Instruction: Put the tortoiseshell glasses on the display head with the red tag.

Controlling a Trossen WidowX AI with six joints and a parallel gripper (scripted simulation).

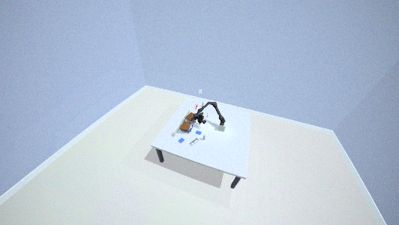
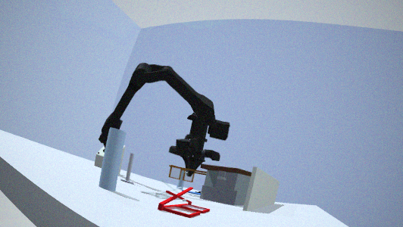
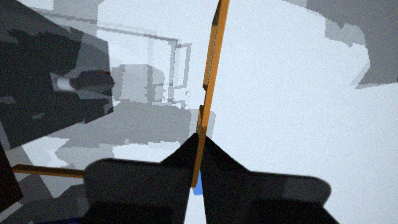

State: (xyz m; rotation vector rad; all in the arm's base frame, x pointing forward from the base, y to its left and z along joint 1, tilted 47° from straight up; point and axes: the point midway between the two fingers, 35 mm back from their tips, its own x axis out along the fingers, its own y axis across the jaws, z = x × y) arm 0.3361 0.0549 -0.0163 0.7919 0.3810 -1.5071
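Now: the grey head 150 mm ahead of my gripper tip, 70 mm to the right of it and 10 mm below it. Round my gripper tip: slanted panel: 280 mm ahead, 30 mm to the left, 10 mm below; thin grey post: 50 mm behind, 280 mm to the right, 40 mm below.
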